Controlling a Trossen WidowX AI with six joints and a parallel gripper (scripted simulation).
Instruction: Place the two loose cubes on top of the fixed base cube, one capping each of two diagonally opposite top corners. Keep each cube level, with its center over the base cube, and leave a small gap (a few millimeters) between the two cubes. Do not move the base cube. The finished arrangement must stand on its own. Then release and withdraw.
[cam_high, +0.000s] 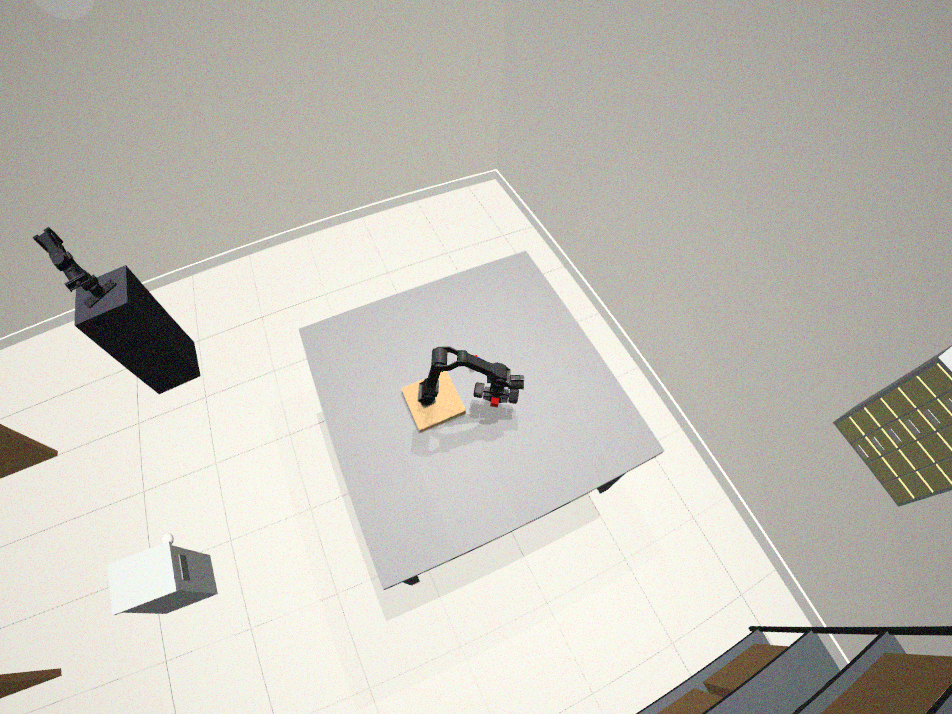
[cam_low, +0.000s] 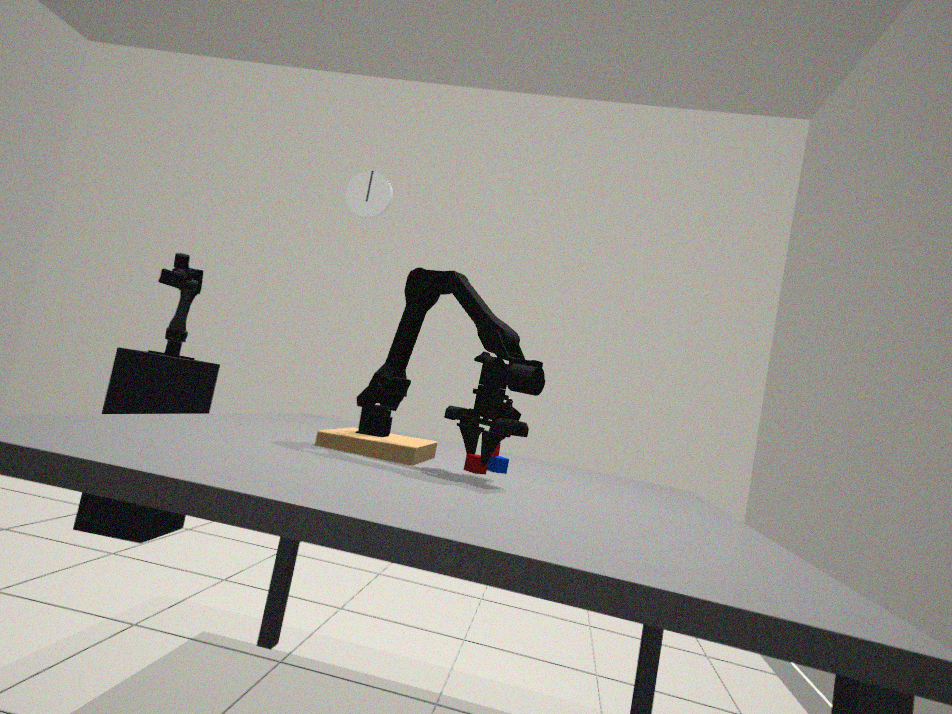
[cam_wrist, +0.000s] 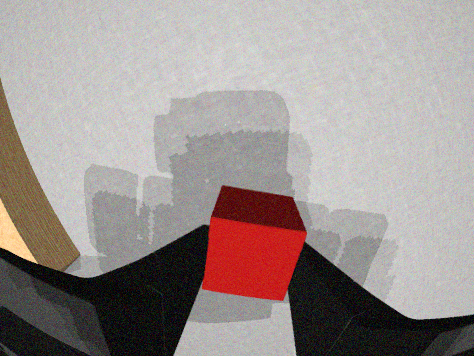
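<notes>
The blue cube lies 210 mm to the left of my gripper tip, 40 mm ahead of it and 20 mm below it.
</notes>
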